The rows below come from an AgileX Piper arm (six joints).
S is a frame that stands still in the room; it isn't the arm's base.
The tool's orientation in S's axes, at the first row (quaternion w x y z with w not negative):
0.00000, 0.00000, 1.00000, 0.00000
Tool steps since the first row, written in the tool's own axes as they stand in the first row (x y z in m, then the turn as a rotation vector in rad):
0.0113, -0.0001, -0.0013, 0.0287, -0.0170, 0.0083
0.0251, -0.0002, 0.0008, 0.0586, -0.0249, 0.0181
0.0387, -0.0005, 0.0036, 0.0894, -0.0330, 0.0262
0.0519, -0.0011, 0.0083, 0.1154, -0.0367, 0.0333
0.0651, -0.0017, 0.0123, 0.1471, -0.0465, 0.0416
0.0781, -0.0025, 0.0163, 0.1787, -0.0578, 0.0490
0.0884, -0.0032, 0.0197, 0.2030, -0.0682, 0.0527
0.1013, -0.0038, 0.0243, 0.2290, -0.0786, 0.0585
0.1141, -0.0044, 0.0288, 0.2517, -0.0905, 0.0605
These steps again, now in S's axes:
-0.0113, -0.0001, 0.0013, -0.0287, -0.0170, -0.0083
-0.0251, -0.0002, -0.0008, -0.0586, -0.0249, -0.0181
-0.0387, -0.0005, -0.0036, -0.0894, -0.0330, -0.0262
-0.0519, -0.0011, -0.0083, -0.1154, -0.0367, -0.0333
-0.0651, -0.0017, -0.0123, -0.1471, -0.0465, -0.0416
-0.0781, -0.0025, -0.0163, -0.1787, -0.0578, -0.0490
-0.0884, -0.0032, -0.0197, -0.2030, -0.0682, -0.0527
-0.1013, -0.0038, -0.0243, -0.2290, -0.0786, -0.0585
-0.1141, -0.0044, -0.0288, -0.2517, -0.0905, -0.0605

